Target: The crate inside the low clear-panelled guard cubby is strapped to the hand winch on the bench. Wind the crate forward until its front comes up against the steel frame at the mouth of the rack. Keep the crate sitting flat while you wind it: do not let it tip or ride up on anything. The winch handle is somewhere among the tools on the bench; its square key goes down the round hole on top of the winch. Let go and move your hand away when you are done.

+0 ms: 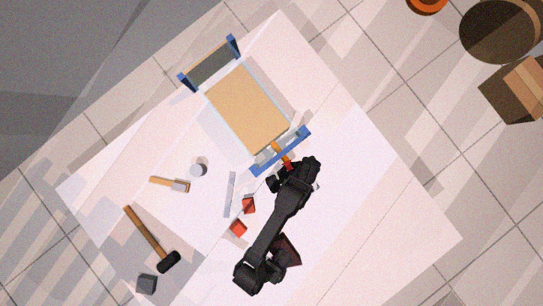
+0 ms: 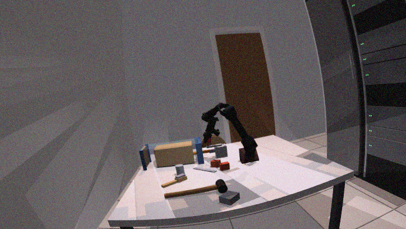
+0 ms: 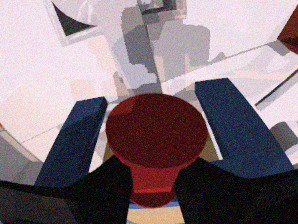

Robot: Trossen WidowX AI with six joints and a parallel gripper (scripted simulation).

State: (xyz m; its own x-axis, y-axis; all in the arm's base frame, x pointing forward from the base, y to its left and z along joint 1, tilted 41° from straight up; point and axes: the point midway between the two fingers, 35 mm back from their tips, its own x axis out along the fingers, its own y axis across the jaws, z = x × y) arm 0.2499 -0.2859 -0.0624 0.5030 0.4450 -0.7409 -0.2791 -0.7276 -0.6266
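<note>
The grey crank bar is 5 cm behind my gripper tip and 3 cm below it. Also, from my gripper tip: grey winch (13 cm behind, 1 cm to the right, 10 cm below); then red knob (2 cm behind); then blue steel frame (4 cm ahead, 1 cm to the right, 3 cm below).
</note>
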